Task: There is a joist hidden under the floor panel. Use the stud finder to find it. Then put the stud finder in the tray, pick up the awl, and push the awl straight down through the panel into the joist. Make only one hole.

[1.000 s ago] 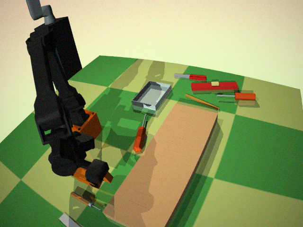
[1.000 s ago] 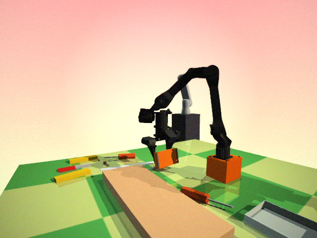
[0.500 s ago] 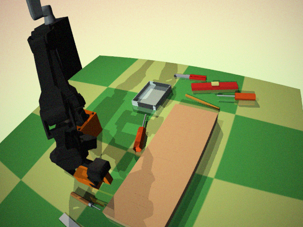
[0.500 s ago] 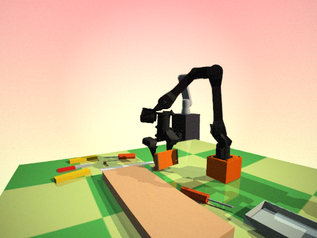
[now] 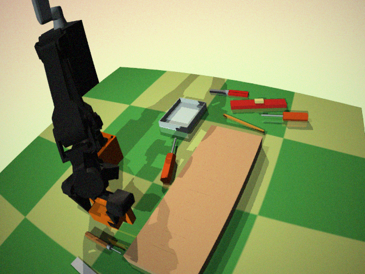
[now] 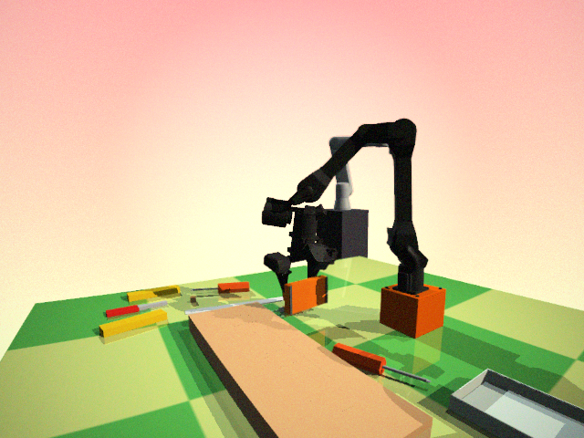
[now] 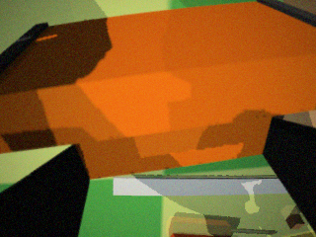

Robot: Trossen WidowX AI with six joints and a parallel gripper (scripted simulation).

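The orange stud finder is 1 cm to the left of my gripper tip, 1 cm below it and 1 cm ahead of it. Round my gripper tip: awl 7 cm below, 5 cm to the right, 1 cm ahead; grey card 16 cm to the right, 9 cm ahead, 8 cm below; grey tray 53 cm to the left, 6 cm below, 1 cm behind.
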